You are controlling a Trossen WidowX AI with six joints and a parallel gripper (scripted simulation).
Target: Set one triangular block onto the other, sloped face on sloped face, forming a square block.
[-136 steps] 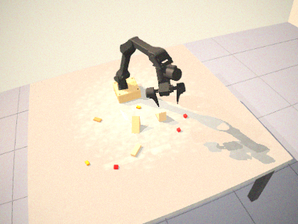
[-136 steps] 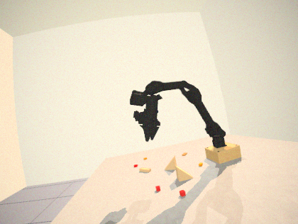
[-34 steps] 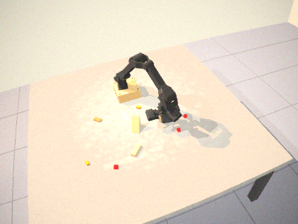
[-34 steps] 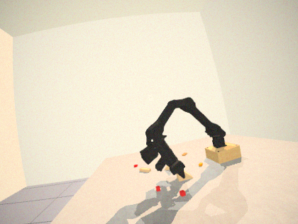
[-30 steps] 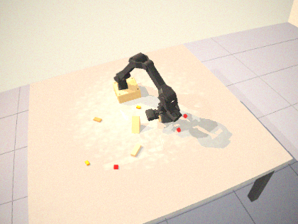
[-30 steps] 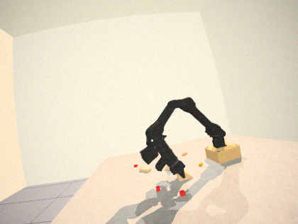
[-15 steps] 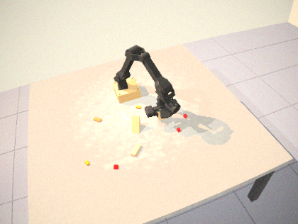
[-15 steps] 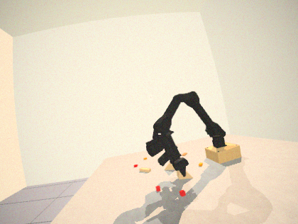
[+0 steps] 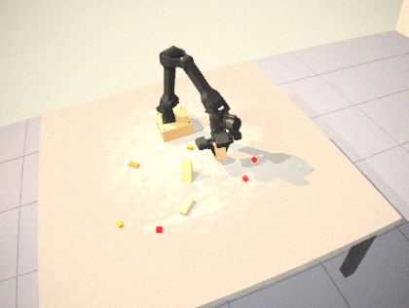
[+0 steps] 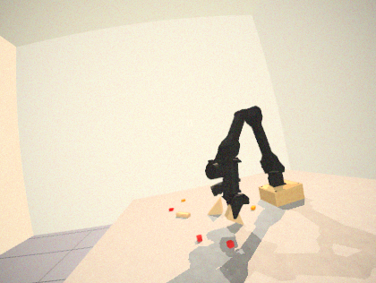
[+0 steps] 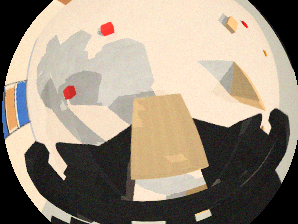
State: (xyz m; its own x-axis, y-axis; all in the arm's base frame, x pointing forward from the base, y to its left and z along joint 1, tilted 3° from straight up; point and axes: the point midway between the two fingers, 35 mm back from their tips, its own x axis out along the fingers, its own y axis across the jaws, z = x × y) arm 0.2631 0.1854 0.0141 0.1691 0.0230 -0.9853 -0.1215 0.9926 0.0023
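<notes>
Now: the tan triangular block 10 mm above my gripper tip. From my gripper tip the other things lie so: flat tan bar: 210 mm ahead, 180 mm to the right, 20 mm below.
</notes>
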